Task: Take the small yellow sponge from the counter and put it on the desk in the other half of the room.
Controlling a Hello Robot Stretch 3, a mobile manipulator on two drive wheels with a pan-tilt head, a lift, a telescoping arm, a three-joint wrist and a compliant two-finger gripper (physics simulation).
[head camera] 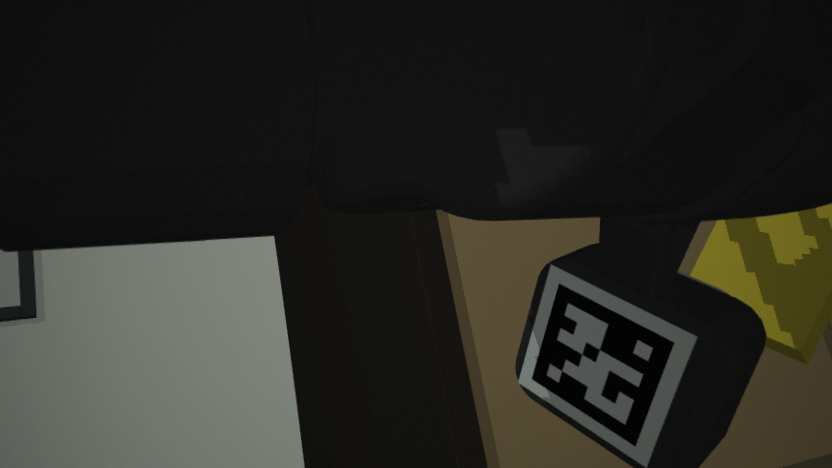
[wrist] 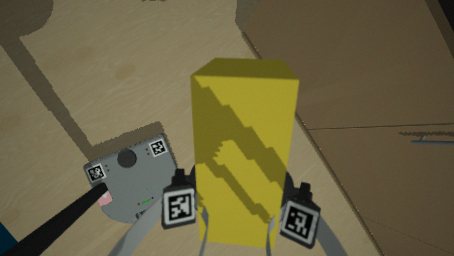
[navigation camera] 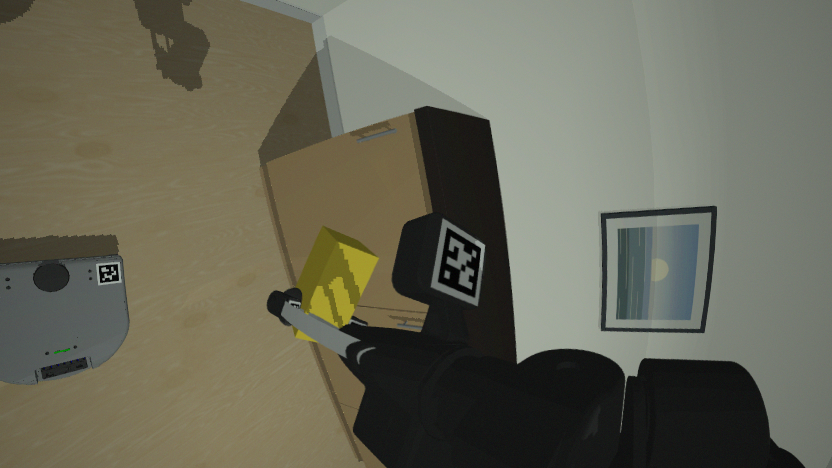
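Seen in the pictures: robot's base at its link origin: (wrist: 133,156) (navigation camera: 52,275).
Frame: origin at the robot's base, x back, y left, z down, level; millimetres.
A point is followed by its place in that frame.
The yellow sponge (head camera: 773,291) @(y -212, x -33, z -1049 mm) (navigation camera: 343,273) @(y -212, x -25, z -1046 mm) (wrist: 245,150) @(y -215, x -15, z -1045 mm) is a long block held between the two fingertips. My gripper (navigation camera: 322,311) @(y -225, x 21, z -972 mm) (wrist: 240,180) @(y -225, x 21, z -972 mm) is shut on it and points downward, with floor behind the sponge in the wrist view. In the navigation camera view the sponge appears in front of the wooden cabinet front (navigation camera: 349,186) @(y -733, x -216, z -581 mm) (wrist: 350,60) @(y -775, x -42, z -595 mm) (head camera: 523,250) @(y -779, x -26, z -727 mm), below a dark top (navigation camera: 459,162) @(y -858, x -257, z -910 mm) (head camera: 360,349) @(y -964, x -162, z -910 mm). Part of the sponge is hidden by the black wrist in the head camera view. I cannot tell whether it touches the cabinet. The desk is not identifiable.
My grey wheeled base (navigation camera: 75,314) @(y -41, x 101, z -160 mm) (wrist: 135,185) @(y 12, x 110, z -160 mm) stands on the wooden floor (navigation camera: 174,174) @(y -375, x -331, z 0 mm), at the left in both views. The black arm and wrist cover the upper head camera view. A framed picture (navigation camera: 603,273) @(y -1412, x 172, z -1331 mm) (head camera: 27,285) @(y -1363, x -28, z -1337 mm) hangs on the pale wall (navigation camera: 552,145) @(y -1303, x -375, z -1157 mm) behind the cabinet.
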